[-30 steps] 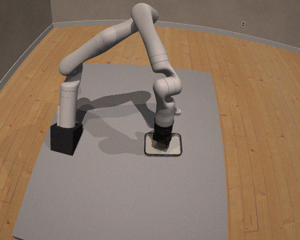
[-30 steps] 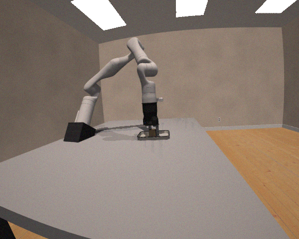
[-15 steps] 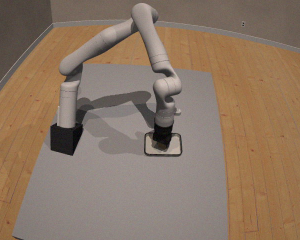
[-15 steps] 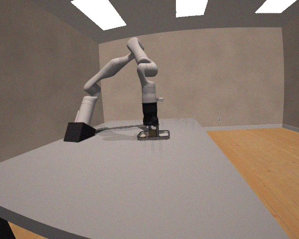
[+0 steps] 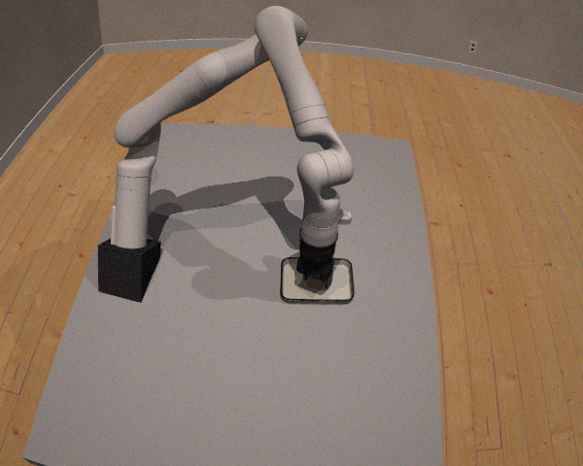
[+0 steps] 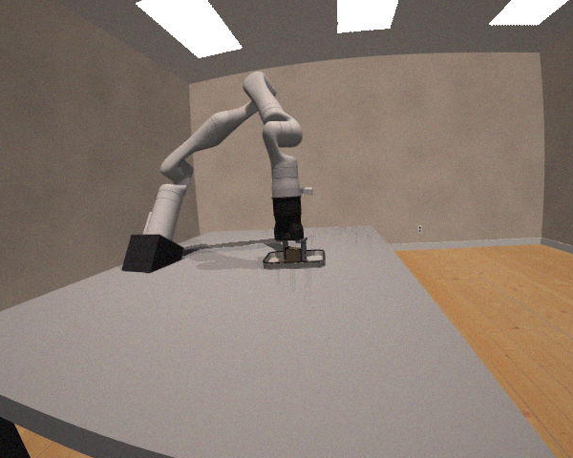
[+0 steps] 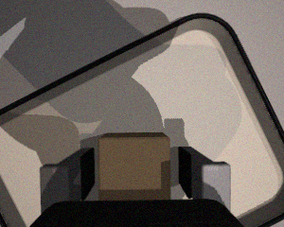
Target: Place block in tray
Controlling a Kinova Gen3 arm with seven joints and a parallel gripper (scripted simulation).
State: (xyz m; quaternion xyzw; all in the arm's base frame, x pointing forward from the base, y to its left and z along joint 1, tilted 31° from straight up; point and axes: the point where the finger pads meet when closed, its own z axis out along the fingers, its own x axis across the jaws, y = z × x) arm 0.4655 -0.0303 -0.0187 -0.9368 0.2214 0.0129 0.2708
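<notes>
Right now the block is right at my hand. The rest, counted from my hand: white tray: 10 mm below.
</notes>
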